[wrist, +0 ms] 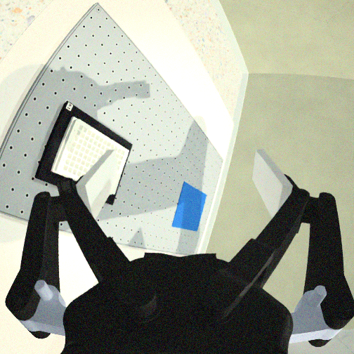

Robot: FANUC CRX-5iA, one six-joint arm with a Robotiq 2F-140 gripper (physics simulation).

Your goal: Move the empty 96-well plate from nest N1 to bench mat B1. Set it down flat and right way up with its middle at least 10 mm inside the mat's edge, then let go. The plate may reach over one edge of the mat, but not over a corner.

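Observation:
The white 96-well plate [82,148] sits in a black nest [47,162] at the left of the wrist view, with its grid of wells facing up. A small label at the nest's corner is too small to read. A blue mat [190,207] lies flat right of the nest, lower in the view. My gripper [184,163] is open, with its two pale fingertips wide apart and nothing between them. It hangs above the board. The left fingertip overlaps part of the plate and nest in the view and hides their lower right part.
The nest and the mat lie on a grey perforated board [120,70] with rows of small holes. The board stands on a pale table, whose edge runs down the right of the board. A greenish floor [295,120] shows beyond it. Shadows of the arm fall across the board.

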